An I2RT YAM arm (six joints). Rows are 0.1 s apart.
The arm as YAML. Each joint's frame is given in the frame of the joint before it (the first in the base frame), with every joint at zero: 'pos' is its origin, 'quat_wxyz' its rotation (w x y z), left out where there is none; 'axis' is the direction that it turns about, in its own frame. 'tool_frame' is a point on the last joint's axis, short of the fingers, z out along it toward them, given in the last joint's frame.
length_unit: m
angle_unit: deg
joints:
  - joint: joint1
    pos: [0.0, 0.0, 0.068]
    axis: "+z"
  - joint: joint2
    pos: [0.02, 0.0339, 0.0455]
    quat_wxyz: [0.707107, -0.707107, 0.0, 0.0]
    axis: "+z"
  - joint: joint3
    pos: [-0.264, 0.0, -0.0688]
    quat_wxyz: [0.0, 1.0, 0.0, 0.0]
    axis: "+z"
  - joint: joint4
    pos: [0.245, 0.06, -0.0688]
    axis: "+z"
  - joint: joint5
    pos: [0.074, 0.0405, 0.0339]
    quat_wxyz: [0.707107, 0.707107, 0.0, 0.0]
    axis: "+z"
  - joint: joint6
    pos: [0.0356, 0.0, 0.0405]
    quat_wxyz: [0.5, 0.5, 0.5, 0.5]
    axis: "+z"
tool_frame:
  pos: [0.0, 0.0, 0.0]
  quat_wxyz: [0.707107, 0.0, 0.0, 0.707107]
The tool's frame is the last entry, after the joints.
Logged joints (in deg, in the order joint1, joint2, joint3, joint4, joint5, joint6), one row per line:
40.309, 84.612, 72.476, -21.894, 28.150, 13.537
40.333, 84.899, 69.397, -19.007, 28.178, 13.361
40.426, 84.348, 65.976, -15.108, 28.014, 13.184
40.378, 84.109, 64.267, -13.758, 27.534, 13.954
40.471, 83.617, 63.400, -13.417, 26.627, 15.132
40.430, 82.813, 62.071, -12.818, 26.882, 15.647
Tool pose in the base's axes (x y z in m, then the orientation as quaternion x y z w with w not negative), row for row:
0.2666, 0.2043, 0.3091, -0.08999, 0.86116, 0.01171, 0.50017
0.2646, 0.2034, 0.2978, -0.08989, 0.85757, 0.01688, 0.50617
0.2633, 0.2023, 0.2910, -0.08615, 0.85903, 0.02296, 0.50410
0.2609, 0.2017, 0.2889, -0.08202, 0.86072, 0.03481, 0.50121
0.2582, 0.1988, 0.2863, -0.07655, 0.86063, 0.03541, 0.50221
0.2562, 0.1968, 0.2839, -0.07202, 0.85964, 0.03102, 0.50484
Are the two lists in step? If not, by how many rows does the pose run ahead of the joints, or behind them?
The pose runs 1 row ahead of the joints: the pose in row i belongs to the joints in row i + 1.
